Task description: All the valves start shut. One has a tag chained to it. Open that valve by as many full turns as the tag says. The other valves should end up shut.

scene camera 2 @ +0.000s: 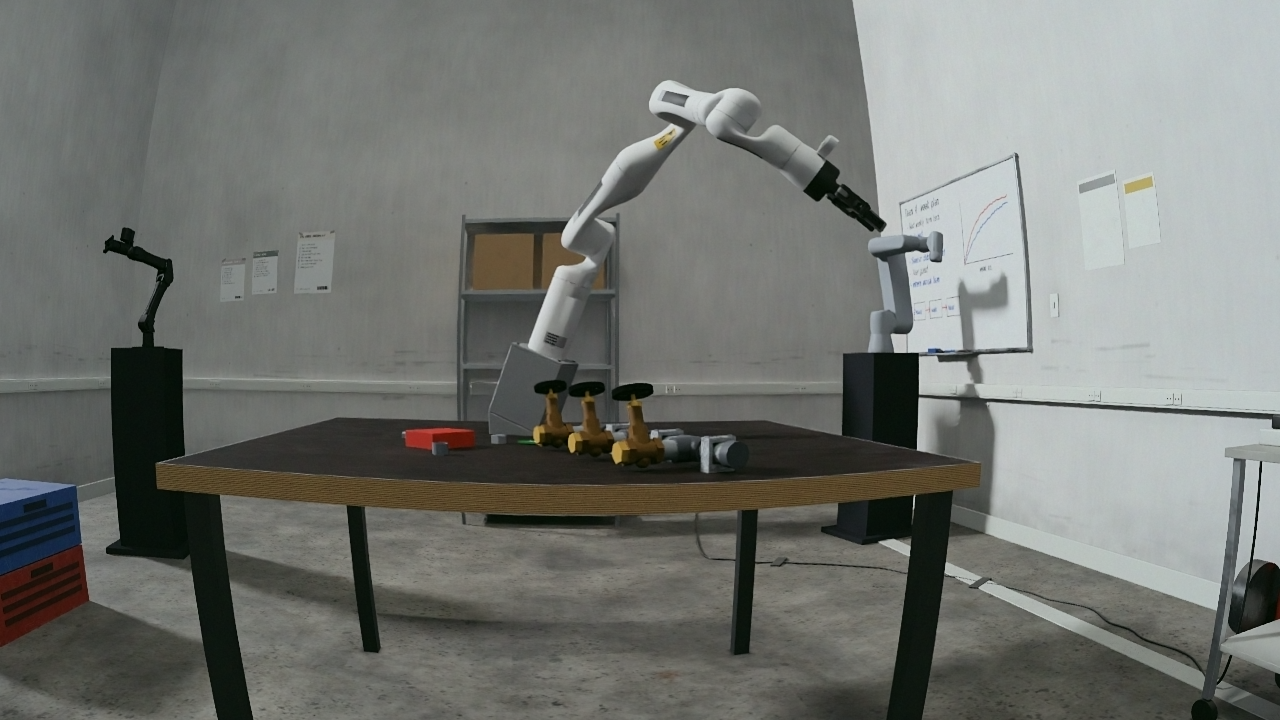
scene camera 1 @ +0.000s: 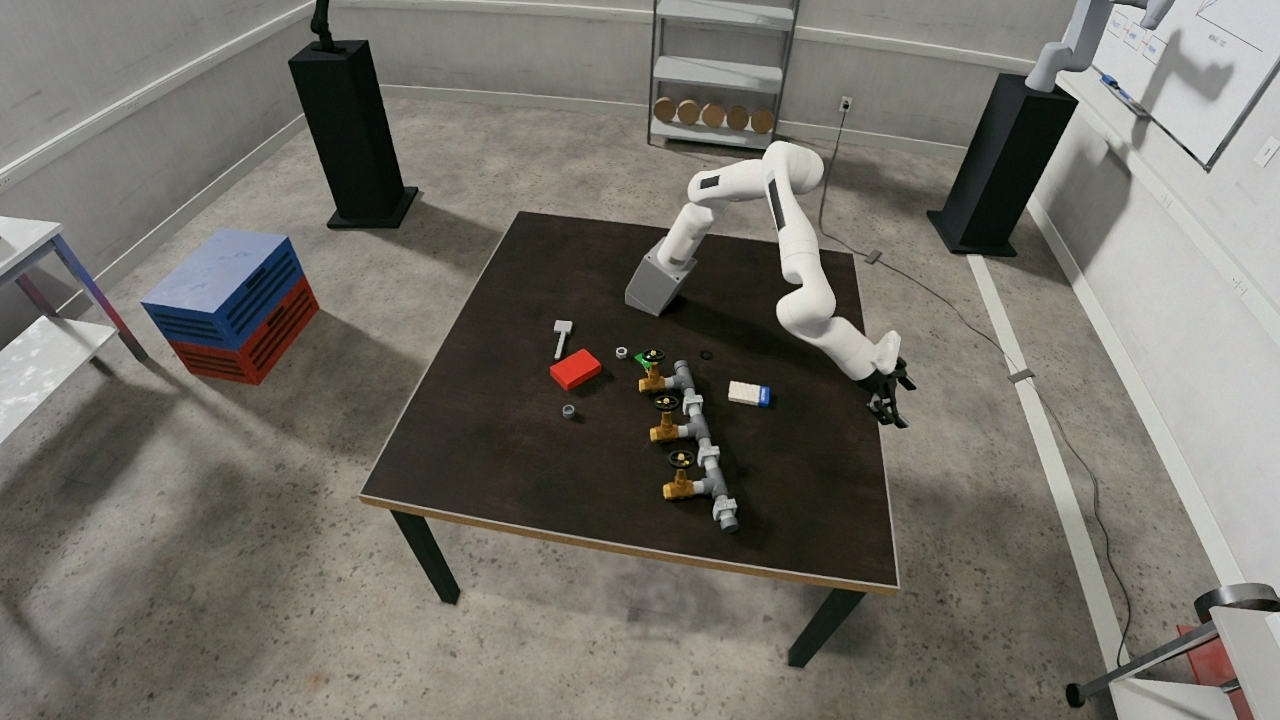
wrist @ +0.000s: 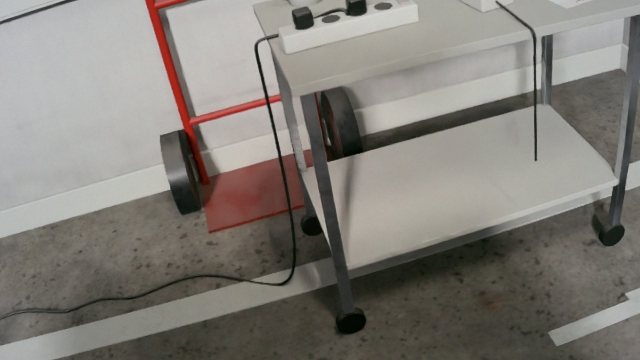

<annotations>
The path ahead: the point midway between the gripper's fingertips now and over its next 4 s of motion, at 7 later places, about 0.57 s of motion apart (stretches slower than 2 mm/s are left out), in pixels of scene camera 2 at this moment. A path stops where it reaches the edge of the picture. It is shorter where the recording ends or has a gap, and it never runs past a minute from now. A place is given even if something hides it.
My gripper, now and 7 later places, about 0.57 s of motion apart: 879, 228; 873, 230; 853, 239; 807, 257; 740, 282; 684, 300; 632, 318; 591, 331
</annotations>
